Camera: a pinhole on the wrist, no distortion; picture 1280 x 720 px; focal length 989.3 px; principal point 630.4 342.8 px. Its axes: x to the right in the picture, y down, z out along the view. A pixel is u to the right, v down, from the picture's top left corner.
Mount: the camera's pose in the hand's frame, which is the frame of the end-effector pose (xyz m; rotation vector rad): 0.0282 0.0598 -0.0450 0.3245 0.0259 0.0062
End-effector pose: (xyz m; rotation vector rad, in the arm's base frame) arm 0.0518 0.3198 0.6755 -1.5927 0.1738 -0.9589
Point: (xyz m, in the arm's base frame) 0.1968 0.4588 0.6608
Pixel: 507 548
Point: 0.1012 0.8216 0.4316
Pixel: outside the picture
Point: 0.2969 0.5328 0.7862
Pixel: 748 351
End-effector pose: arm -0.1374 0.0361 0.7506 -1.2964 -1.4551 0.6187
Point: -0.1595 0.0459 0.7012
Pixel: 146 408
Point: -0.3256 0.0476 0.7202
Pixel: 395 246
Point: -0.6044 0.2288 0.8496
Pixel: 828 156
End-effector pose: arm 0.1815 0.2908 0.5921 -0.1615 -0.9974 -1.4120
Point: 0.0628 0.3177 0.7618
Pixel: 943 322
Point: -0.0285 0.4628 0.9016
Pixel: 783 524
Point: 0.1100 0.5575 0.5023
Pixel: outside the picture
